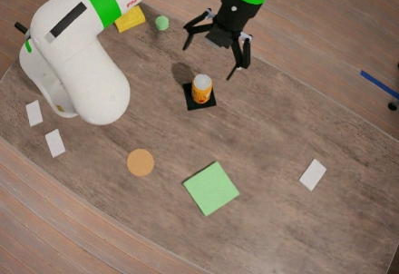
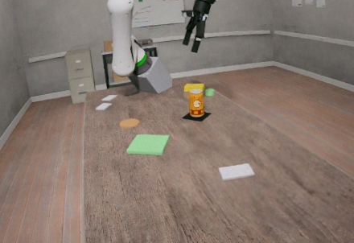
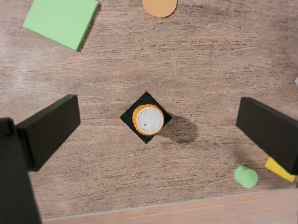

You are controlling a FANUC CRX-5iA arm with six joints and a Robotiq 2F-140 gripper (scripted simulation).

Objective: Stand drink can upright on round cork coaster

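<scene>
The orange drink can is 2 cm behind my hand, 2 cm to the left of it and 28 cm below it. Round my hand: round cork coaster 8 cm behind, 31 cm to the right, 35 cm below; green square pad 19 cm ahead, 26 cm to the right, 34 cm below; black square coaster 2 cm behind, 2 cm to the left, 35 cm below.
</scene>
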